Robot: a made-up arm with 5 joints. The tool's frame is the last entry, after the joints. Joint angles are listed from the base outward. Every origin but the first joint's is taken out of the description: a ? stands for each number. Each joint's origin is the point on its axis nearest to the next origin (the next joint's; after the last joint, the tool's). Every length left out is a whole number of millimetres.
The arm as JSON. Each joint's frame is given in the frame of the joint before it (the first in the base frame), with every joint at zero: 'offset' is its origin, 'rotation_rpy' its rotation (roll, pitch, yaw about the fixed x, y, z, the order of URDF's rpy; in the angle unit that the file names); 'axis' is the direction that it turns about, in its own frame. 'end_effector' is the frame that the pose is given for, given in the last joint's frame.
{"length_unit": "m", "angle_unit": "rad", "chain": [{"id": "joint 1", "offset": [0.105, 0.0, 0.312], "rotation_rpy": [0.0, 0.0, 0.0], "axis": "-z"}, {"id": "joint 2", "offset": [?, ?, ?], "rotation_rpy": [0.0, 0.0, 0.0], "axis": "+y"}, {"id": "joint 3", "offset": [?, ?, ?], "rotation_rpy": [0.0, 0.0, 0.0], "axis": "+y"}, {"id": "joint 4", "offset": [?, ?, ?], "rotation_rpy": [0.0, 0.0, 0.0], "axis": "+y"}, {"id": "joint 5", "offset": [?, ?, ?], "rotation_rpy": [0.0, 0.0, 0.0], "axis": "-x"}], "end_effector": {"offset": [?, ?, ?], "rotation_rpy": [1.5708, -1.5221, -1.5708]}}
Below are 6 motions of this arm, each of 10 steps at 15 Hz.
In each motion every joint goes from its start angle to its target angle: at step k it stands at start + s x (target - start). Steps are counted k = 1, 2, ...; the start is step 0. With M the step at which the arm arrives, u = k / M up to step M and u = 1 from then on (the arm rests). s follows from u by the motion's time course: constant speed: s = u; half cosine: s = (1 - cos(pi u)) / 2; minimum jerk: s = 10 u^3 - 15 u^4 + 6 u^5.
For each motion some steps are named. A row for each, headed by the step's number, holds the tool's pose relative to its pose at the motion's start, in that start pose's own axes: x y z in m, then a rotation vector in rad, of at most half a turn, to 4 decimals.
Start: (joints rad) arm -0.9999 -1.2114 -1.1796 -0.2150 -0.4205
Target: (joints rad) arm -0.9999 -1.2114 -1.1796 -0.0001 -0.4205
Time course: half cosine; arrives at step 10
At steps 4, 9, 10:
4: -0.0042 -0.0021 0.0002 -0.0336 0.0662 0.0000
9: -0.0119 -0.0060 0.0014 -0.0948 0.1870 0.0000
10: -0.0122 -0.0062 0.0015 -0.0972 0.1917 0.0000

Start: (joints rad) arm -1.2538 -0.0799 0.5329 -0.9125 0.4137
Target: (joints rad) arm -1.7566 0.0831 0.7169 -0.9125 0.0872
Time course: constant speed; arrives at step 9
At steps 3, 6, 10:
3: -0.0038 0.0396 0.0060 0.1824 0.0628 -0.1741
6: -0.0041 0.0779 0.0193 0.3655 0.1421 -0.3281
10: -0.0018 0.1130 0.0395 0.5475 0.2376 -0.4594

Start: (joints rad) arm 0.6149 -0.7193 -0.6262 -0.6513 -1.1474
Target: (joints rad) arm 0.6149 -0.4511 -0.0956 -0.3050 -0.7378
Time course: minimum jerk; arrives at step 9
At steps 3, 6, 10:
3: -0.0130 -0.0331 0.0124 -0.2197 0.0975 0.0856
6: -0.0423 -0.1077 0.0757 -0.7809 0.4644 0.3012
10: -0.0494 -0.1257 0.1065 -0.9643 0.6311 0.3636

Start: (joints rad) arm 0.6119 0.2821 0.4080 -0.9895 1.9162
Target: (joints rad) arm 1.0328 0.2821 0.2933 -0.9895 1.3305
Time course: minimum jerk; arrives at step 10
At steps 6, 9, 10:
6: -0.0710 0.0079 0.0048 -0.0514 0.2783 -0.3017
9: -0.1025 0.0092 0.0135 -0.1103 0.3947 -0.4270
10: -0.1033 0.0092 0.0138 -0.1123 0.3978 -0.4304

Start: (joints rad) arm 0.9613 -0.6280 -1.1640 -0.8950 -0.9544
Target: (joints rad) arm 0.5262 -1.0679 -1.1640 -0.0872 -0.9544
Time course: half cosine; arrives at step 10
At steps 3, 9, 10:
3: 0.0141 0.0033 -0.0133 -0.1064 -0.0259 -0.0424
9: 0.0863 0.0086 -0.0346 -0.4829 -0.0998 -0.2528
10: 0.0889 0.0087 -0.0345 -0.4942 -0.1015 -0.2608

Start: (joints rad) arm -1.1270 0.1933 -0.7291 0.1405 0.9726
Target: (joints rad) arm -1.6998 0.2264 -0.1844 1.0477 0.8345
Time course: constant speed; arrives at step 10
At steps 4, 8, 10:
4: 0.0109 0.0809 0.0135 0.6065 0.1886 -0.0762
8: 0.0261 0.1436 0.0615 1.1974 0.3893 0.0004
10: 0.0324 0.1631 0.0933 1.4717 0.4995 0.1045

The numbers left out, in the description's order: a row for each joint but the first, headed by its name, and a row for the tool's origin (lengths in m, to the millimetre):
joint 2: 0.038 -0.004 0.0
joint 3: 0.032 0.0 0.129
joint 4: 0.1 0.0 0.004
joint 5: 0.064 0.0 0.0
tool: 0.0 0.0 0.0

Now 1 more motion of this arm.
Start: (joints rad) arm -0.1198 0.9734 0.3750 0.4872 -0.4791
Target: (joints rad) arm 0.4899 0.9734 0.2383 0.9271 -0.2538
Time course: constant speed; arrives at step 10
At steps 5, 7, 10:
5: 0.0146 -0.0501 0.0020 0.0224 0.1799 -0.1753
7: 0.0162 -0.0708 0.0023 0.0487 0.2545 -0.2417
10: 0.0141 -0.1017 0.0021 0.1071 0.3655 -0.3371

